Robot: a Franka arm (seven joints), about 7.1 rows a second.
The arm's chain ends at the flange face. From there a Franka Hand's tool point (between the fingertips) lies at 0.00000 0.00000 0.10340 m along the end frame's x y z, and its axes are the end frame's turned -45 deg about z.
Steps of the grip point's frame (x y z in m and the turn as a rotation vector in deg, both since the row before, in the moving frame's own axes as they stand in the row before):
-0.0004 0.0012 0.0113 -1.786 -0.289 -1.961
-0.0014 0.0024 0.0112 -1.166 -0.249 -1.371
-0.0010 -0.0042 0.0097 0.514 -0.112 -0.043
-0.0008 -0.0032 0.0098 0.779 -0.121 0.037
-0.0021 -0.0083 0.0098 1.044 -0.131 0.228
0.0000 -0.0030 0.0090 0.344 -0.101 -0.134
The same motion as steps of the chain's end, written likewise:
-0.0014 -0.0015 0.0114 -1.467 1.059 -1.961
-0.0005 0.0009 0.0112 -1.001 0.648 -1.371
-0.0029 -0.0018 0.0097 0.284 -0.443 -0.043
-0.0017 -0.0009 0.0098 0.465 -0.636 0.037
-0.0059 -0.0032 0.0098 0.646 -0.831 0.228
-0.0016 -0.0018 0.0090 0.172 -0.315 -0.134

